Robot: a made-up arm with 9 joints. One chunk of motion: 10 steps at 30 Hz.
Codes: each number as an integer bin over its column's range. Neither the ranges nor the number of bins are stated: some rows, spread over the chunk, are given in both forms.
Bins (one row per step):
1: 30 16 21 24 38 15 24 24 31
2: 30 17 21 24 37 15 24 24 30
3: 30 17 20 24 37 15 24 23 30
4: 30 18 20 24 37 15 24 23 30
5: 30 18 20 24 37 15 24 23 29
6: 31 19 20 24 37 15 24 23 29
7: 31 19 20 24 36 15 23 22 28
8: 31 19 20 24 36 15 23 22 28
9: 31 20 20 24 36 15 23 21 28
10: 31 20 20 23 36 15 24 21 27
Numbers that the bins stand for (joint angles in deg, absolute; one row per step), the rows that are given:
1: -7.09 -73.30 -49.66 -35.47 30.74 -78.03 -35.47 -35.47 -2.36
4: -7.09 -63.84 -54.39 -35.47 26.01 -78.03 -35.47 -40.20 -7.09
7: -2.36 -59.12 -54.39 -35.47 21.28 -78.03 -40.20 -44.93 -16.55
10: -2.36 -54.39 -54.39 -40.20 21.28 -78.03 -35.47 -49.66 -21.28
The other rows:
2: -7.09 -68.57 -49.66 -35.47 26.01 -78.03 -35.47 -35.47 -7.09
3: -7.09 -68.57 -54.39 -35.47 26.01 -78.03 -35.47 -40.20 -7.09
5: -7.09 -63.84 -54.39 -35.47 26.01 -78.03 -35.47 -40.20 -11.82
6: -2.36 -59.12 -54.39 -35.47 26.01 -78.03 -35.47 -40.20 -11.82
8: -2.36 -59.12 -54.39 -35.47 21.28 -78.03 -40.20 -44.93 -16.55
9: -2.36 -54.39 -54.39 -35.47 21.28 -78.03 -40.20 -49.66 -16.55

